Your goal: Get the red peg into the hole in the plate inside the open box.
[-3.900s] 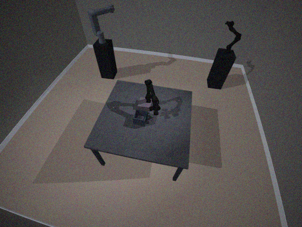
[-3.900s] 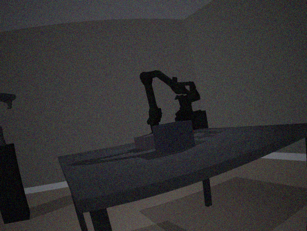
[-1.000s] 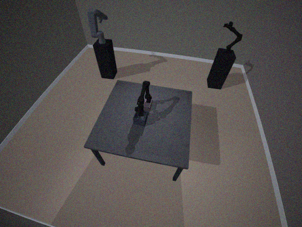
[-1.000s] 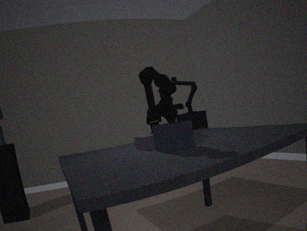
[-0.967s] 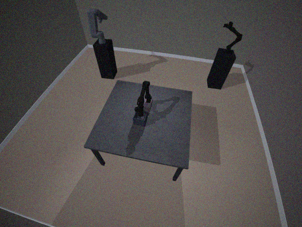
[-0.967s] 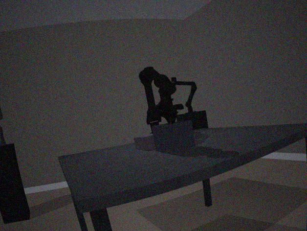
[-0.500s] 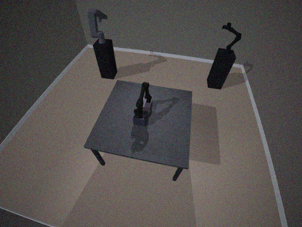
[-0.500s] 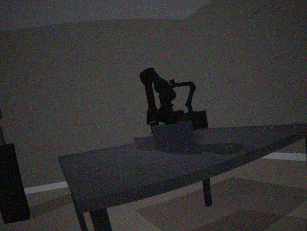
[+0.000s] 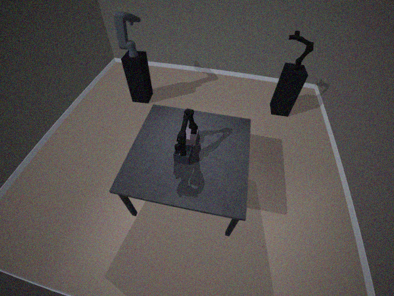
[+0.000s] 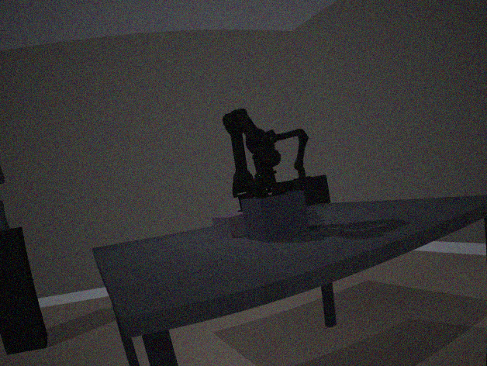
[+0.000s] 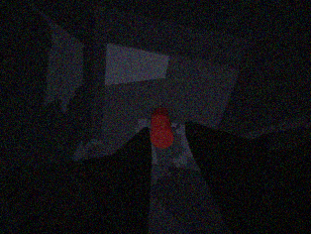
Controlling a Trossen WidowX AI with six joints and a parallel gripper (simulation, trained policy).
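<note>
My gripper tip is now 2 cm above the red peg. The rest, counted from my gripper tip: plate 2 cm below.
</note>
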